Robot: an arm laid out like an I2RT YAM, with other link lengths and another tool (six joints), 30 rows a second.
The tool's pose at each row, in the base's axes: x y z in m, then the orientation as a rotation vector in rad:
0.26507 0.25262 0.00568 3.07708 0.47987 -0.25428
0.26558 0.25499 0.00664 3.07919 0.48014 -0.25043
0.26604 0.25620 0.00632 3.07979 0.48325 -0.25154
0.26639 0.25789 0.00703 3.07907 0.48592 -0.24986
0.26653 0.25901 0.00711 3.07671 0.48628 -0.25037
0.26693 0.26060 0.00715 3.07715 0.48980 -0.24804
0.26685 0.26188 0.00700 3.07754 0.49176 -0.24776
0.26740 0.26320 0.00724 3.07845 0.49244 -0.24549
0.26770 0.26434 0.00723 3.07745 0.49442 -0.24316
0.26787 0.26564 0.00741 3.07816 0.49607 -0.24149
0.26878 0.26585 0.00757 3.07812 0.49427 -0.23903
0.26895 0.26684 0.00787 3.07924 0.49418 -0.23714
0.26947 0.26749 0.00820 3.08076 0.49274 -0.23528
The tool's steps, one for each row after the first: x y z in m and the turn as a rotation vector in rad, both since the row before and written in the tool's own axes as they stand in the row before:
0.00104 -0.00211 -0.00113 0.00139 0.00281 -0.00009
0.00085 -0.00101 0.00020 0.00109 -0.00048 -0.00200
0.00073 -0.00151 -0.00082 -0.00073 0.00097 -0.00171
0.00046 -0.00102 -0.00014 -0.00216 -0.00078 -0.00029
0.00085 -0.00139 -0.00017 0.00037 0.00163 -0.00222
0.00034 -0.00124 0.00011 0.00053 0.00031 -0.00125
0.00089 -0.00109 -0.00037 0.00055 0.00161 -0.00039
0.00064 -0.00099 -0.00008 -0.00118 0.00129 -0.00127
0.00053 -0.00118 -0.00025 0.00057 0.00123 -0.00102
0.00089 0.00008 -0.00030 -0.00066 0.00146 0.00118
0.00042 -0.00089 -0.00036 0.00074 0.00139 0.00011
0.00064 -0.00046 -0.00043 0.00100 0.00142 0.00098

